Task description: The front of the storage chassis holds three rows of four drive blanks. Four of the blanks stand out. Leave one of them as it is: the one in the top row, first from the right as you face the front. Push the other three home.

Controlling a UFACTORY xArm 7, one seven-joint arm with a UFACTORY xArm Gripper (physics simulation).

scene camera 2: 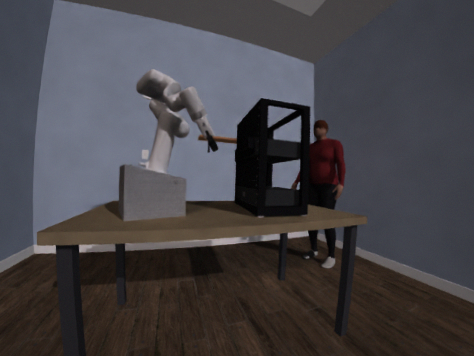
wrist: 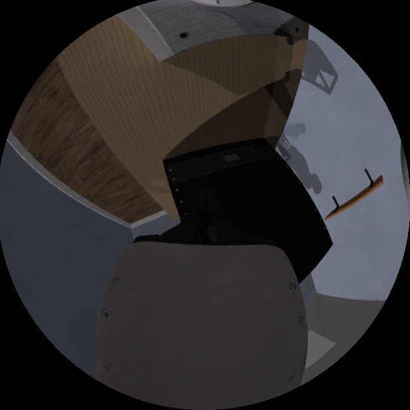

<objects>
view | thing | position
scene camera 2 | black rack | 257, 151
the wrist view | gripper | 206, 200
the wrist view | black rack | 262, 196
</objects>
